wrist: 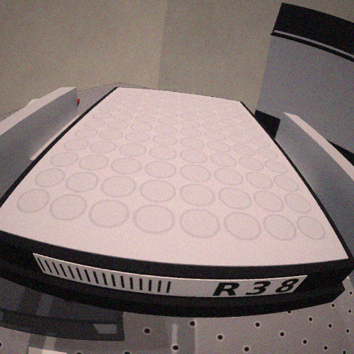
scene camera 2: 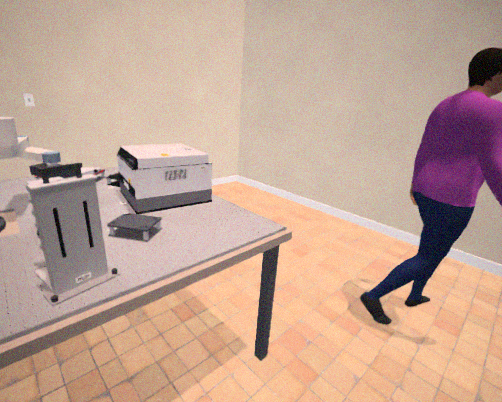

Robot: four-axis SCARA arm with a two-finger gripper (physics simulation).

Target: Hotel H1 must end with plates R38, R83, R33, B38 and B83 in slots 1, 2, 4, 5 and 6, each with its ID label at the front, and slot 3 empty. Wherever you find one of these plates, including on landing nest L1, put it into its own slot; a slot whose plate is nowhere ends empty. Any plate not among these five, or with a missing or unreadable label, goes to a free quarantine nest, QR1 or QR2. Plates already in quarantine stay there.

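Places are measured from the arm's base along level axes (x ahead, y left, z up), in metres.
Where they show: gripper, fingertip midpoint: [scene camera 2: 84, 170].
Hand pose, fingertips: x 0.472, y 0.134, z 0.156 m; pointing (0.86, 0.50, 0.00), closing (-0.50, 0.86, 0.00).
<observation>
Things, the pixels of their top centre, and the offset from my fingertips. Level surfaces: height alone.
- low dark nest, middle of its top: [scene camera 2: 135, 219] dy -0.532, dx +0.039, dz -0.089 m
- grey instrument, middle of its top: [scene camera 2: 162, 149] dy -0.212, dx +0.322, dz +0.110 m
- table, its level: dz -0.143 m
Plate R38 [wrist: 165, 185] has a pale top with faint rings and a dark rim; its front label shows a barcode and "R38". My gripper [wrist: 178, 113] is shut on this plate, one finger along each long side. The plate is held level above a perforated surface. In scene camera 2, a blue wrist part [scene camera 2: 51, 157] of the arm shows just behind the top of the grey hotel [scene camera 2: 75, 240]; the fingers cannot be made out there. The hotel shows a closed panel with two dark slits, so its slots are hidden. A low dark nest [scene camera 2: 135, 222] stands beside it; its name is unreadable.
A white and grey instrument [scene camera 2: 167, 182] stands behind the nest on the table [scene camera 2: 215, 227]. In the wrist view, a large grey body [wrist: 310, 80] rises at the right and a dark stand [wrist: 60, 325] shows below left. A person in purple [scene camera 2: 450, 150] is at the right.
</observation>
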